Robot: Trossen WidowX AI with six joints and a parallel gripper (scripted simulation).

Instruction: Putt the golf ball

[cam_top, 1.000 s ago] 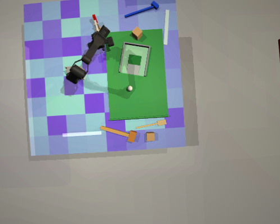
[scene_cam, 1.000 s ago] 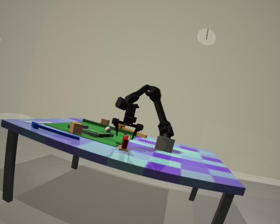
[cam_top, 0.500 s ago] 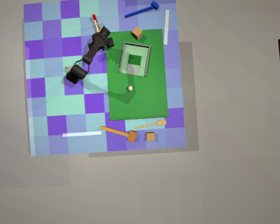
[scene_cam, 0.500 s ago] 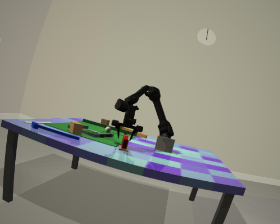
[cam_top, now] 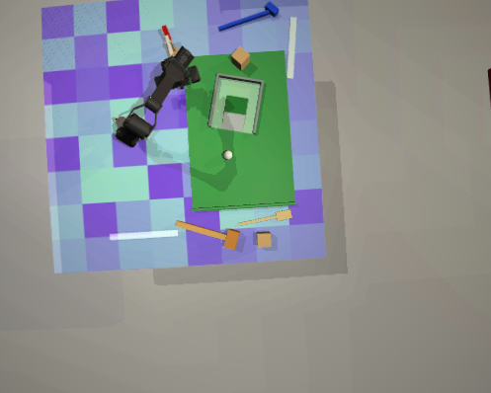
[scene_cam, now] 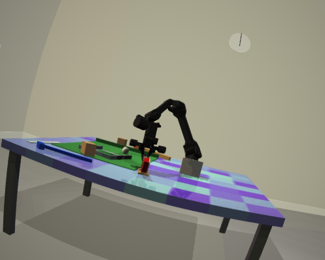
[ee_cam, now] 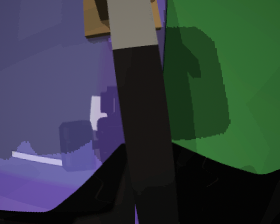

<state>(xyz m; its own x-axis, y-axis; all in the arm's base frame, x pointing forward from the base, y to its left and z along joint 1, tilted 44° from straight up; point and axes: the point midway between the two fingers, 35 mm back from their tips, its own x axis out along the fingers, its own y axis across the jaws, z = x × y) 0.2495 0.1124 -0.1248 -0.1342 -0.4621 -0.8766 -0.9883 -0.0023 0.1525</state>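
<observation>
Right now my gripper tip is 2 cm past the red putter, 11 cm to the right of it and 3 cm below it. From my gripper tip the other things lie so: white bar 54 cm ahead, 9 cm to the left, 3 cm below; then green mat 23 cm ahead, 26 cm to the right, 3 cm below; then white golf ball 15 cm ahead, 37 cm to the right, 1 cm below.
</observation>
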